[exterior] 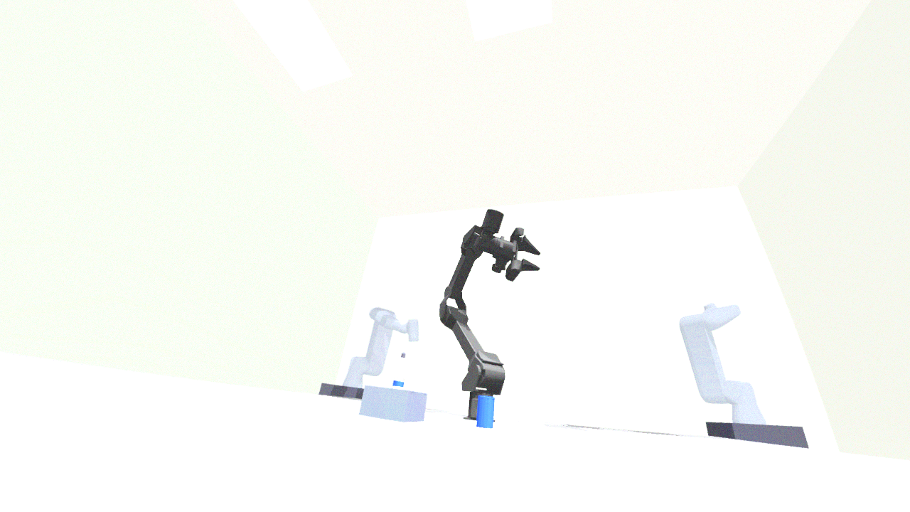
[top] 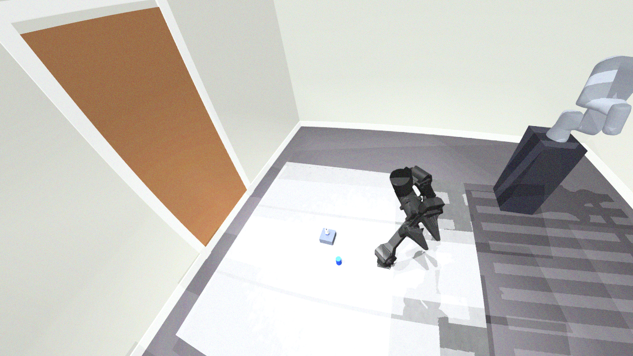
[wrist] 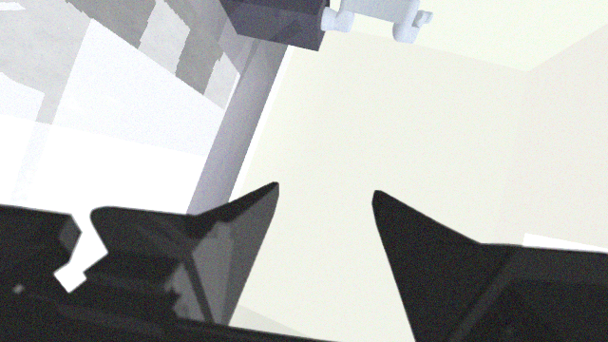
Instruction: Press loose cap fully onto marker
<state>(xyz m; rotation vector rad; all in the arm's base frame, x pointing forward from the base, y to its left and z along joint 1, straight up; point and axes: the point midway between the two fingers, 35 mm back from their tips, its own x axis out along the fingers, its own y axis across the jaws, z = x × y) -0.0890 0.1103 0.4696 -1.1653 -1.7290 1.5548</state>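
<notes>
My gripper tip is now 44 cm above the blue cap, 32 cm short of it and 8 cm to the left of it. From my gripper tip the other things lie so: blue marker band (42 cm ahead, 41 cm below, 20 cm to the right); grey holder block (44 cm below, 42 cm ahead, 20 cm to the right).
</notes>
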